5 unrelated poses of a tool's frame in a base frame.
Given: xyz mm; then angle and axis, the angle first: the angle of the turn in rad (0 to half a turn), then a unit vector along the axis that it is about.
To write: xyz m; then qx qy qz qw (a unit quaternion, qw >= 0). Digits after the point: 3 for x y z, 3 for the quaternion.
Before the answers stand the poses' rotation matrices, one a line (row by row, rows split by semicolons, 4 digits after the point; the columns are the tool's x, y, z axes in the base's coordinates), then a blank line. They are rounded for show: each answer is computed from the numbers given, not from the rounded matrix.
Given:
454, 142, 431, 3.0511, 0.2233, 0.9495, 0.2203
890, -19, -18, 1.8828, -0.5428, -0.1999, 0.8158
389, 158, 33, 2.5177, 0.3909, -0.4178, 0.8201
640, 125, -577, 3.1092, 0.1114, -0.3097, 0.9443
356, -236, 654, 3.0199, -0.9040, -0.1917, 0.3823
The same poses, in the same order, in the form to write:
-0.8964 0.4033 0.1840; 0.4431 0.8036 0.3973; 0.0124 0.4377 -0.8990
0.0781 -0.6346 -0.7689; 0.9182 -0.2547 0.3035; -0.3884 -0.7297 0.5628
-0.5348 -0.7750 0.3367; 0.1832 -0.4954 -0.8491; 0.8249 -0.3924 0.4069
-0.9747 -0.0996 0.2003; -0.0384 -0.8077 -0.5883; 0.2204 -0.5811 0.7834
0.6356 0.2989 -0.7118; 0.3917 -0.9194 -0.0363; -0.6653 -0.2557 -0.7014

0.454, 0.142, 0.431, 0.223, 0.949, 0.220, 0.045
0.890, -0.019, -0.018, -0.439, -0.162, 0.659, 0.589
0.389, 0.158, 0.033, 0.372, -0.398, 0.781, 0.307
0.640, 0.125, -0.577, 0.111, -0.310, 0.944, 0.016
0.356, -0.236, 0.654, -0.902, -0.191, 0.382, 0.061

